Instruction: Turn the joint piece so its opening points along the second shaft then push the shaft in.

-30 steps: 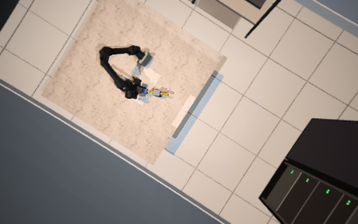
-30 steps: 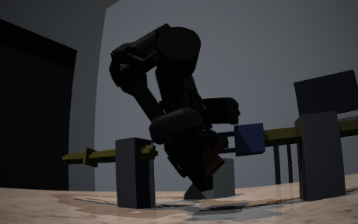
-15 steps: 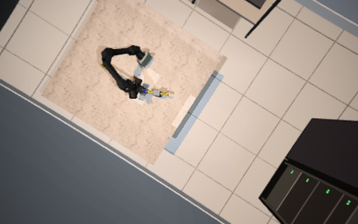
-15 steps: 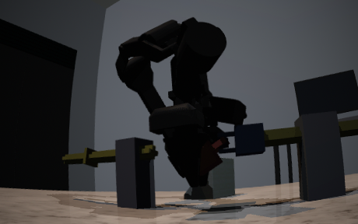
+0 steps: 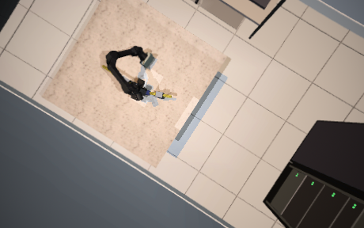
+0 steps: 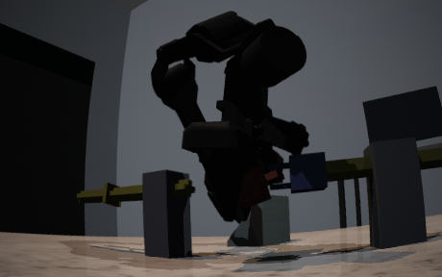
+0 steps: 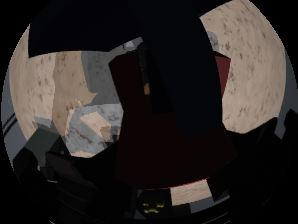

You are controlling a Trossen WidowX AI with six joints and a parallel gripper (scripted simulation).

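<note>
Right now the red square joint piece is 4 cm above my gripper tip, 2 cm to the left of it and 1 cm behind it.
</note>
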